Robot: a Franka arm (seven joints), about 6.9 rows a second.
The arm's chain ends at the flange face. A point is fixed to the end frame.
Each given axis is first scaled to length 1.
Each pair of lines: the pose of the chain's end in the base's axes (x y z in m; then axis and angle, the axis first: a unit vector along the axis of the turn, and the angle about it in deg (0 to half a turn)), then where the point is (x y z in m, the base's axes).
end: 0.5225, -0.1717, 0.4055, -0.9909, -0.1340, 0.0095, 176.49
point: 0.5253 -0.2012 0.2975
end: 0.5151, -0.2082, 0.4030, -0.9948, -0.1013, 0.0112, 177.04
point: 0.5155 -0.2390 0.2953
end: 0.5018, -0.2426, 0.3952, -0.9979, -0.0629, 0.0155, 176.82
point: 0.4987 -0.2731 0.2875
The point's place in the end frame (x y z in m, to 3 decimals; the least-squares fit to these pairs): -0.004 0.036 0.106
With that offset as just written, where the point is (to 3 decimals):
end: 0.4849, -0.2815, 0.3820, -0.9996, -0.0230, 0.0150, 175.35
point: 0.479 -0.309 0.274
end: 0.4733, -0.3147, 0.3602, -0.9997, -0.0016, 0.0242, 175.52
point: 0.464 -0.342 0.252
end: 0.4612, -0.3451, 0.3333, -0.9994, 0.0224, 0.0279, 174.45
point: 0.450 -0.370 0.225
